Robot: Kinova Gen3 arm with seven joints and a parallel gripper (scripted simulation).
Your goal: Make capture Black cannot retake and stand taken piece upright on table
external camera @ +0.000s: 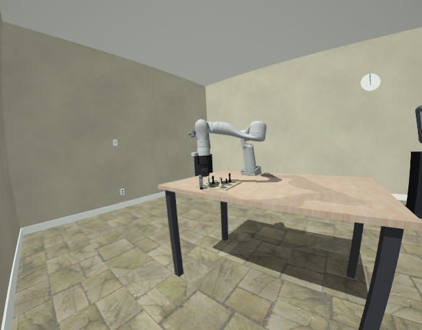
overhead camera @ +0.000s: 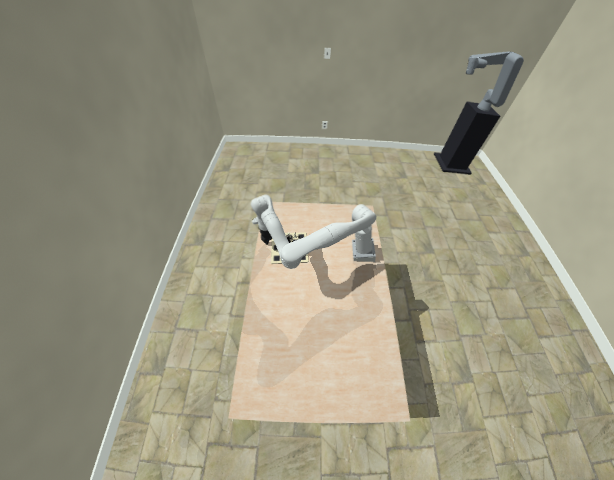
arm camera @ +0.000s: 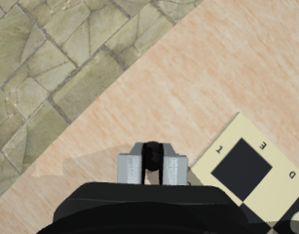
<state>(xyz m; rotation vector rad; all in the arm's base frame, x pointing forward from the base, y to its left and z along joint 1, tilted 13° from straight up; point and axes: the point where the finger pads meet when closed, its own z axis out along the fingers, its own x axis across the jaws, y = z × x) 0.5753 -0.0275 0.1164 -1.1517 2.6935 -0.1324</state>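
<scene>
Right now the white chess piece is 110 mm behind my hand and 60 mm to the left of it. Round my hand: white piece (130 mm behind, 50 mm to the right, 10 mm below); then chessboard (140 mm behind, 30 mm below, 20 mm to the left).
</scene>
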